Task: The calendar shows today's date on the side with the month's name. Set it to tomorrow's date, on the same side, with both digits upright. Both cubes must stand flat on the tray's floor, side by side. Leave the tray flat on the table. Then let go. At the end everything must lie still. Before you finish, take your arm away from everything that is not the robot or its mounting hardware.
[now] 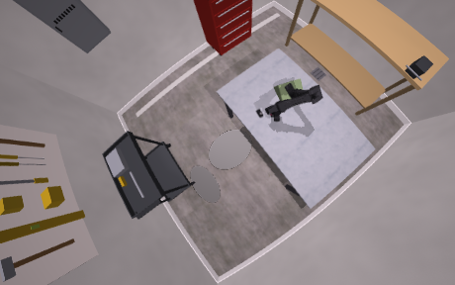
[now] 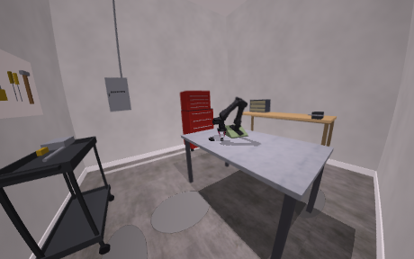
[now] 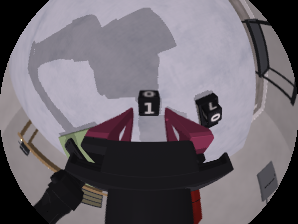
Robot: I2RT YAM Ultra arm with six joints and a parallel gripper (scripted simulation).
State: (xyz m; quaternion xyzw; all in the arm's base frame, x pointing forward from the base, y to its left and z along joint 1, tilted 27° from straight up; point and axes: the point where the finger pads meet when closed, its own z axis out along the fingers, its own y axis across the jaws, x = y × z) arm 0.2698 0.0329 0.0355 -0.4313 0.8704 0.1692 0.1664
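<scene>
My gripper is now 3 cm above the black calendar cube.
</scene>
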